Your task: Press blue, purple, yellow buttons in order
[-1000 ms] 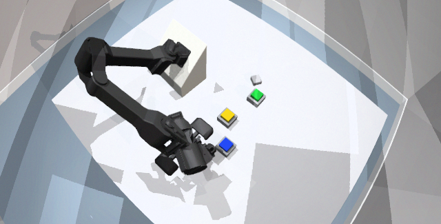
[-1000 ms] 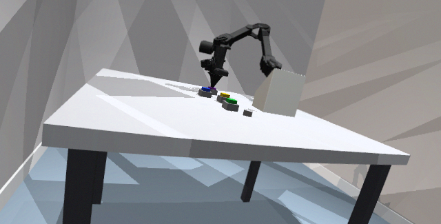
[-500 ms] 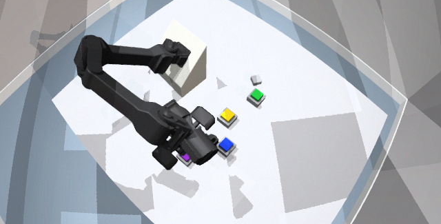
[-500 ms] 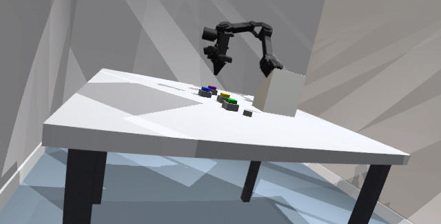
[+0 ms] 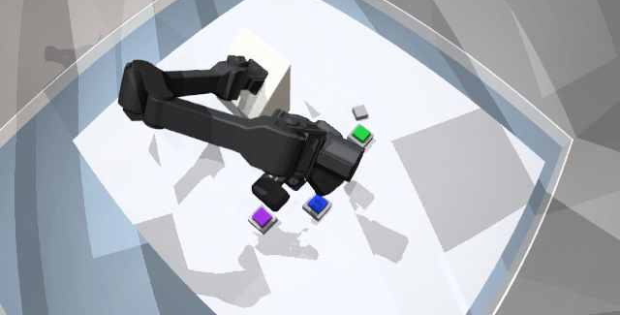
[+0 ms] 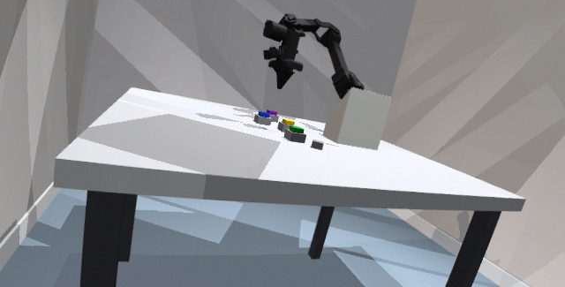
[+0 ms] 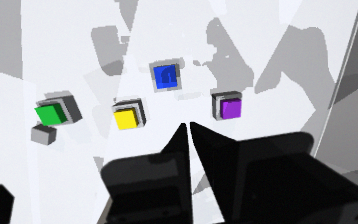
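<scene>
The yellow button is 100 mm to the left of my gripper tip, 100 mm below it and 30 mm behind it. From my gripper tip the other things lie so: green button 220 mm to the left, 100 mm below, 10 mm behind; blue button 100 mm below, 40 mm ahead, 20 mm to the left; purple button 100 mm below, 90 mm to the right, 20 mm behind.
</scene>
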